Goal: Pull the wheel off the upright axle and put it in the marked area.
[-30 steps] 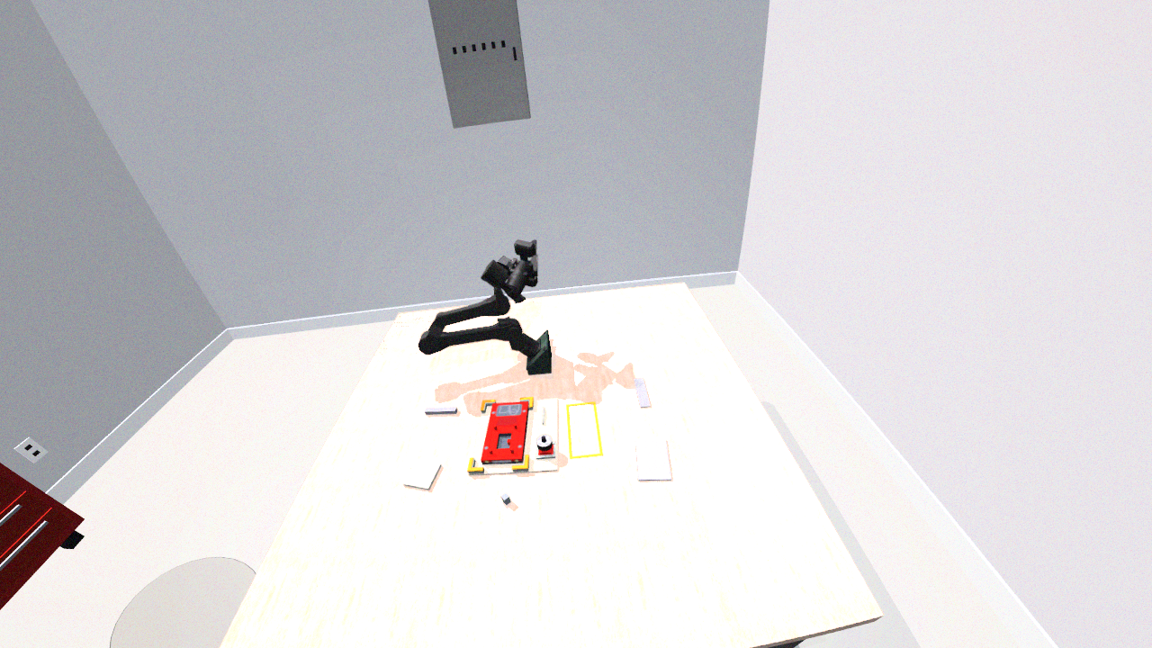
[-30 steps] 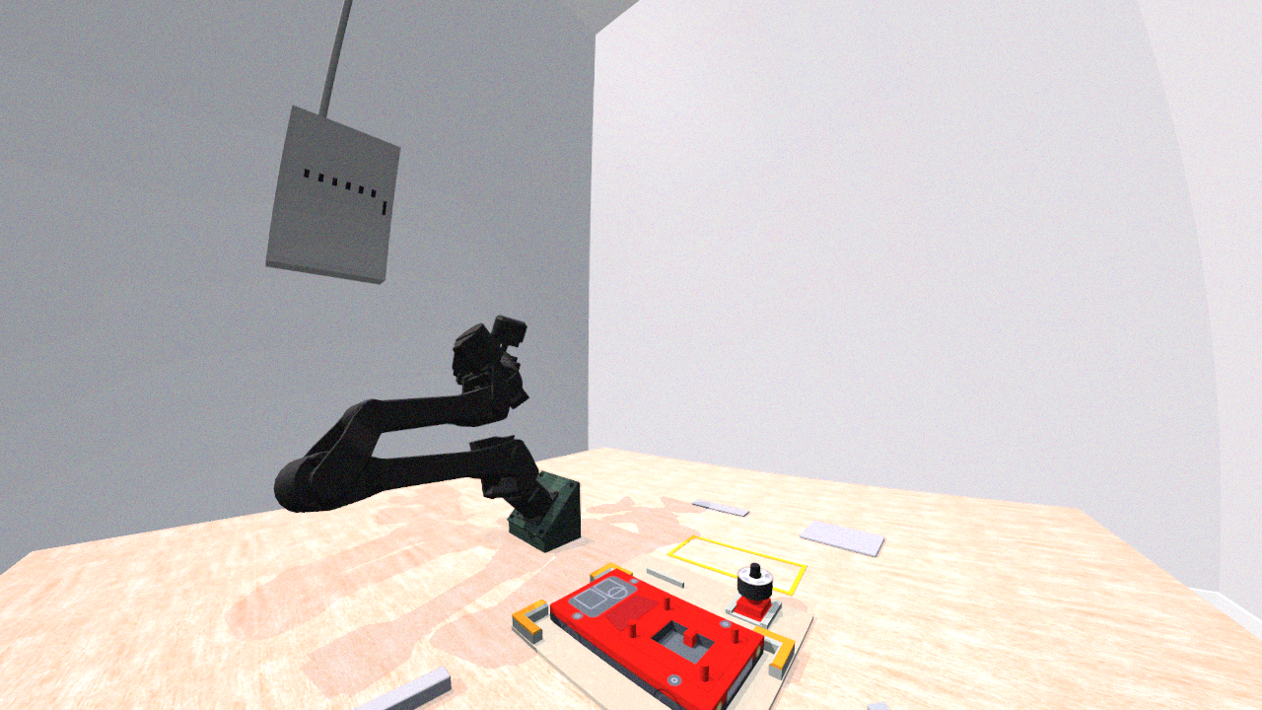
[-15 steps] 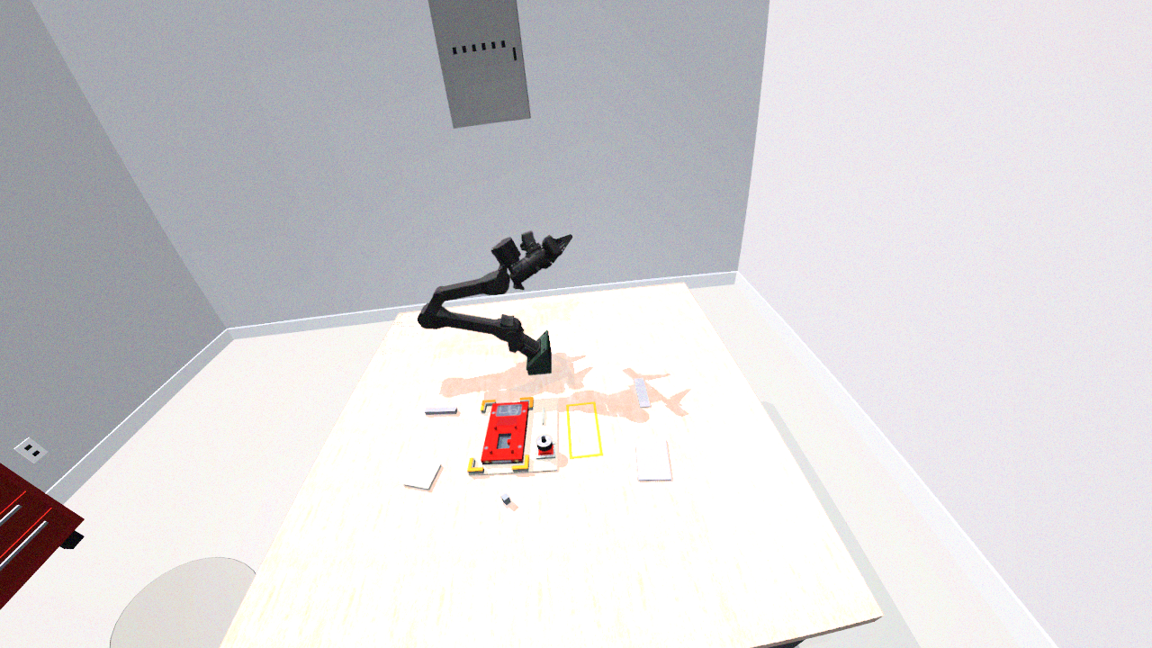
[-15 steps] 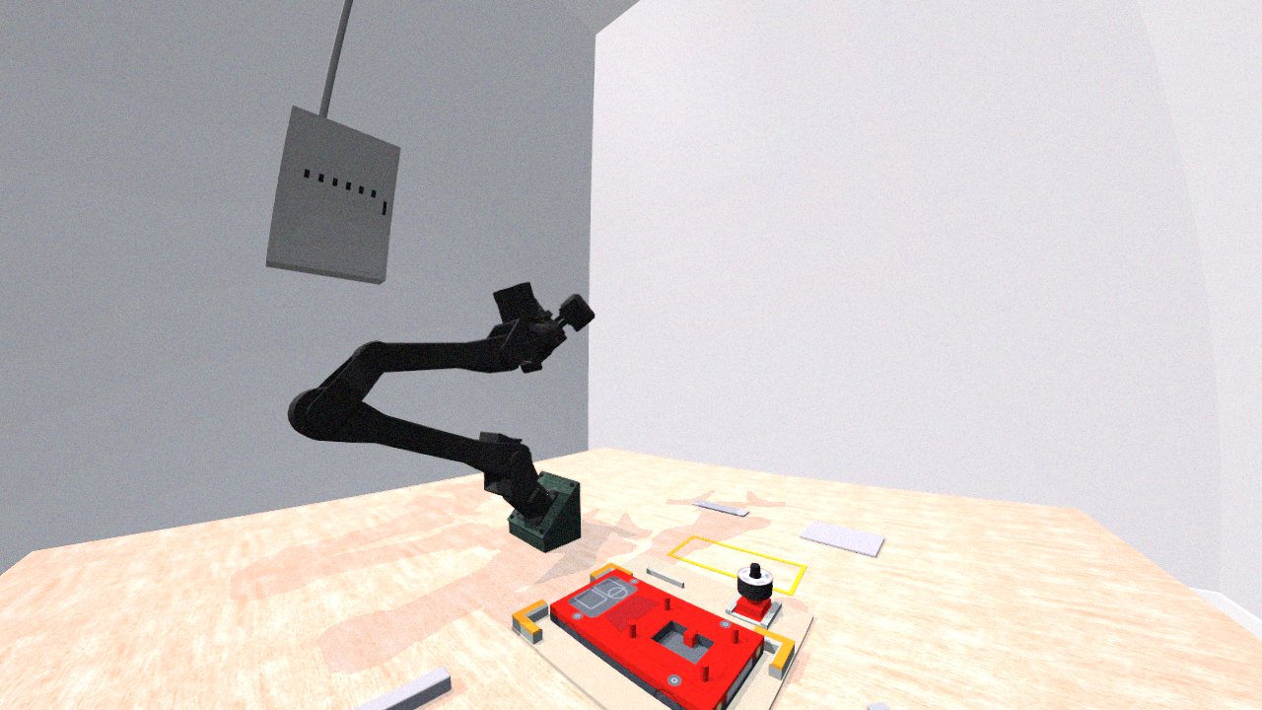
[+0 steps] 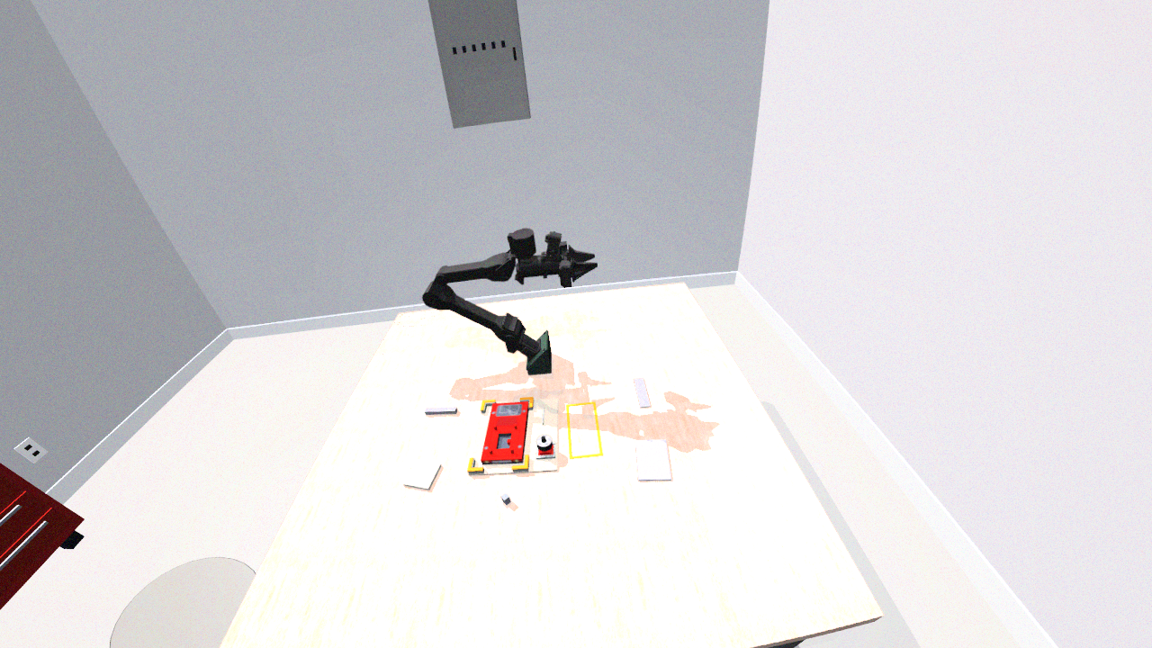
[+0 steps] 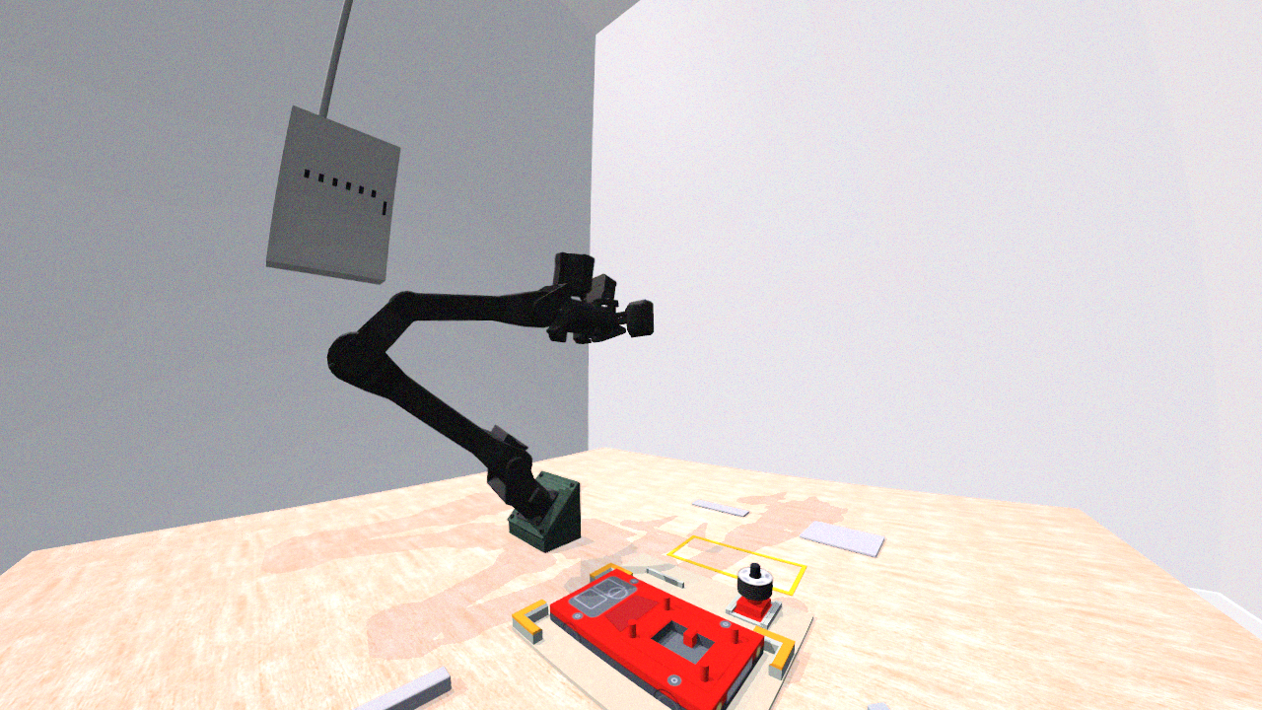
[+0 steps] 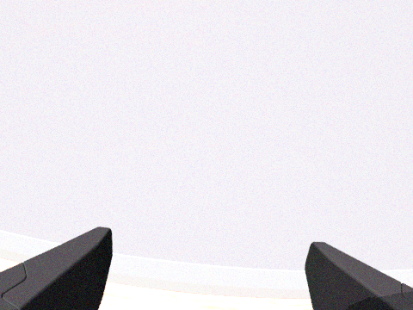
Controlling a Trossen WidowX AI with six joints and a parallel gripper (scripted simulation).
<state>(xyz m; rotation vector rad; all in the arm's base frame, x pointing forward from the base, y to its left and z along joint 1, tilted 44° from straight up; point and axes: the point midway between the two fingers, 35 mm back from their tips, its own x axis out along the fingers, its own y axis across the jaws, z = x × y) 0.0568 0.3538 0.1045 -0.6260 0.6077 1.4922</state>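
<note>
My gripper tip is now 34 cm above the wheel, 32 cm short of it and 19 cm to the left of it. Round my gripper tip: black axle (34 cm below, 32 cm ahead, 19 cm to the right).
</note>
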